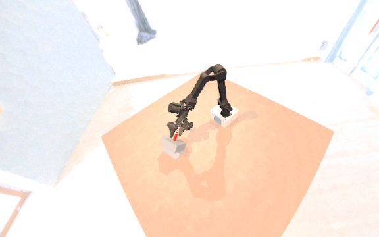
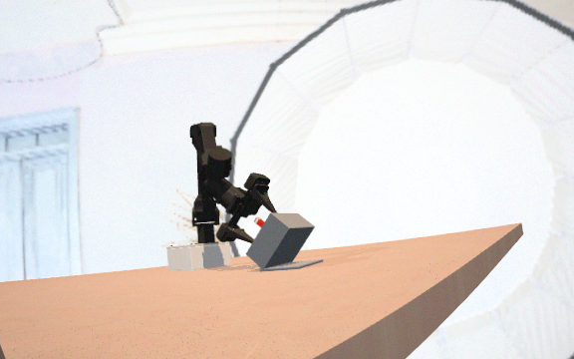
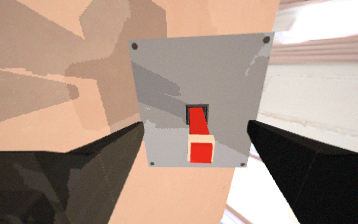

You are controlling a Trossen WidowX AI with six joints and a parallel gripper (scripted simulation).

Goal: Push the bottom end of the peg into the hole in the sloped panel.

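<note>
My gripper tip is 1 cm below the peg and 1 cm past it. From my gripper tip the other things lie so: thin grey foot plate 9 cm below, 5 cm ahead, 3 cm to the left; then grey sloped panel 3 cm below, 3 cm ahead, 2 cm to the left.
</note>
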